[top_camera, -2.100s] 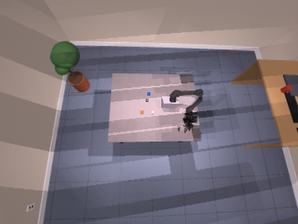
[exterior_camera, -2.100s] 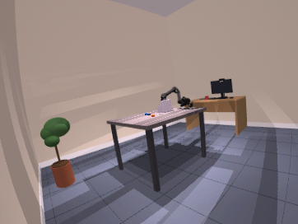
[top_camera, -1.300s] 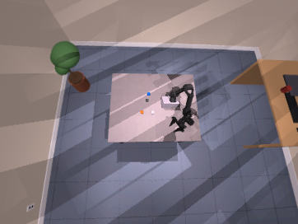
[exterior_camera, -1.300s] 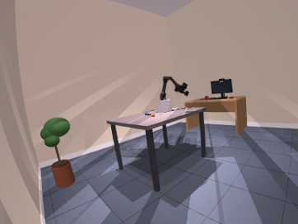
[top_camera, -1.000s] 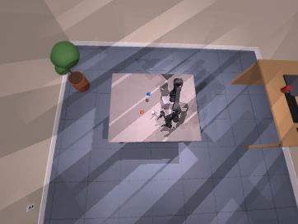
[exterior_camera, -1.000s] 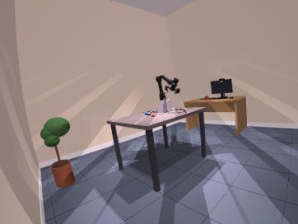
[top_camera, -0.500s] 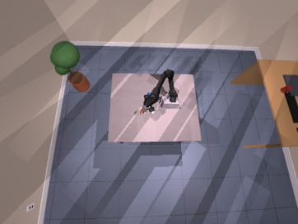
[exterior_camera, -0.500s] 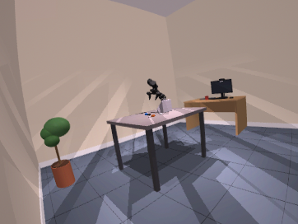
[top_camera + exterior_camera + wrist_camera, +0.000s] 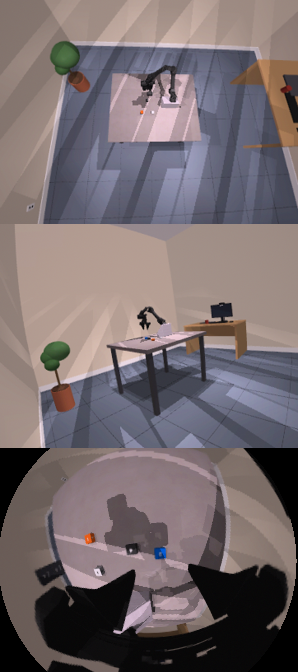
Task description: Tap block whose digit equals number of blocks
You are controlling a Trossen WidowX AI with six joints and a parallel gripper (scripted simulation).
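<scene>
My gripper tip is 20 mm short of the grey block, 70 mm to the right of it and 120 mm above it. The rest, counted from my gripper tip: orange block (100 mm ahead, 220 mm to the left, 120 mm below); white block (30 mm behind, 240 mm to the left, 120 mm below); blue block (10 mm behind, 10 mm to the right, 120 mm below).
</scene>
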